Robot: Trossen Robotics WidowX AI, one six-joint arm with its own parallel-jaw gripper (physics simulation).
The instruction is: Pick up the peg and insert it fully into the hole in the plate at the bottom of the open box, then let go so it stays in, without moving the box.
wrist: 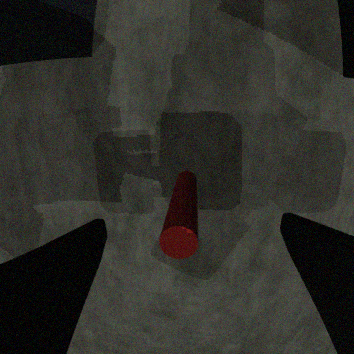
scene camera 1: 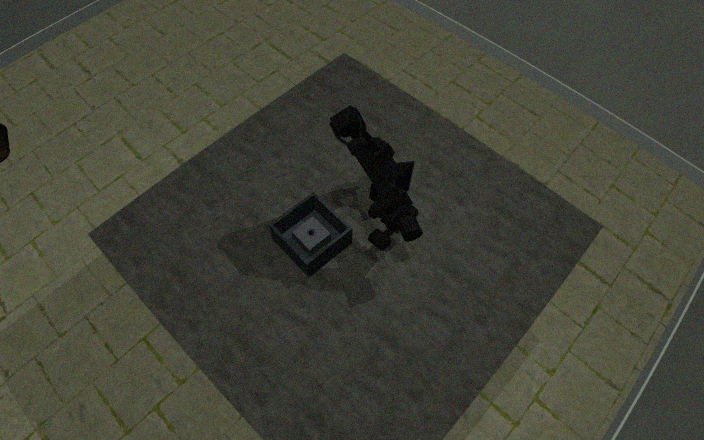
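Seen in the pictures: gripper, fingertip midpoint: (wrist: 194, 225) (scene camera 1: 389, 238); arm's base, origin of the base link: (scene camera 1: 391, 174).
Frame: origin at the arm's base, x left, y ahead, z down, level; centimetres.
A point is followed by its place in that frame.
The red peg (wrist: 184, 207) @(x 10.1, y 17.0, z 6.3 cm) stands upright on the dark mat, its round top facing the wrist camera. It does not show in the scene view, where the arm hides its place. My gripper (scene camera 1: 380, 241) @(x 11.5, y 16.7, z 7.4 cm) (wrist: 194, 225) @(x 11.5, y 16.7, z 7.4 cm) is open and empty, low over the mat. In the wrist view its two black fingers are at either side of the peg, apart from it, with the peg's top a little nearer the left fingertip. The open dark box (scene camera 1: 330, 260) @(x -0.5, y 33.1, z 12.0 cm) stands on the mat left of the gripper in the scene view. The pale square plate (scene camera 1: 306, 241) @(x -9.0, y 34.2, z 6.9 cm) with its small central hole is at the bottom.
The square dark mat (scene camera 1: 332, 363) @(x 20.9, y 59.1, z 12.7 cm) lies on pale paving. The black arm reaches across it from the back, to the right of the box. Shadows of the arm and box fall over the mat. A dark shape shows at the scene view's left edge.
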